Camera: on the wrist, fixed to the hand. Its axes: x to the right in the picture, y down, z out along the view.
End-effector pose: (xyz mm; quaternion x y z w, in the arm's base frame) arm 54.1 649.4 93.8 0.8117 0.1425 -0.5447 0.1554
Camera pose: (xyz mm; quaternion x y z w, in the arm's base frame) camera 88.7 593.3 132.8 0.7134 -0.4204 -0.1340 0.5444
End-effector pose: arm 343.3 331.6 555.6 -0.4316 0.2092 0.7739 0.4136
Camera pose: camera 304.5 266.2 565.1 0.2820 -0.4442 -0.7792 0.3407
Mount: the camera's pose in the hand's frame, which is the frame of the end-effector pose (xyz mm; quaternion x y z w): -27.0 68.8 -20.2 -0.0829 0.1369 0.7186 0.6767
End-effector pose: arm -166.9 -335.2 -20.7 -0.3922 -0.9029 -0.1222 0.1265
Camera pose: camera -95.5 -314.4 -2.2 -0.9080 -0.3017 -0.1203 0.2645
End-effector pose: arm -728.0 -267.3 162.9 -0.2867 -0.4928 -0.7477 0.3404
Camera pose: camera -659.1 -299.5 172.5 -0.4740 -0.0189 -0.3415 0.8114
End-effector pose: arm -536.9 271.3 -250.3 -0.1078 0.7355 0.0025 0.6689
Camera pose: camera -565.7 339.7 -231.3 0.3998 0.6666 0.5286 0.3412
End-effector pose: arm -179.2 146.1 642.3 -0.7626 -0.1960 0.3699 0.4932
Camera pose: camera -186.0 85.9 595.4 -0.7484 0.4522 0.4841 0.0316
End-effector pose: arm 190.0 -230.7 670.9 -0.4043 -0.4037 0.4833 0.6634
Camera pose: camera 181.5 -245.6 596.2 -0.6848 0.0681 0.7149 0.1234
